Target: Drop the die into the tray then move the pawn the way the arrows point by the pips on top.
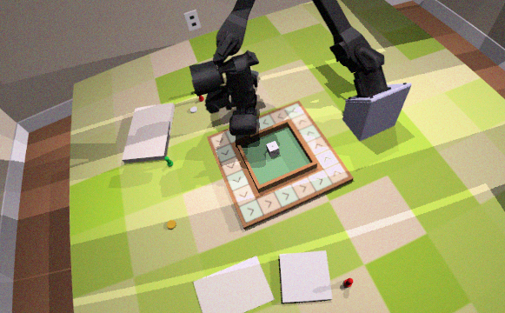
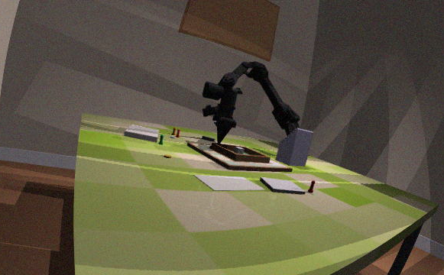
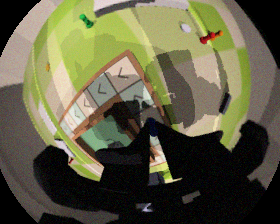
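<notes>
Right now the blue pawn is 10 mm above my gripper tip. From my gripper tip the other things lie so: green dice tray (40 mm behind, 110 mm to the left, 30 mm below); then white die (40 mm behind, 100 mm to the left, 10 mm below); then white disc (140 mm ahead, 140 mm to the right, 30 mm below).
</notes>
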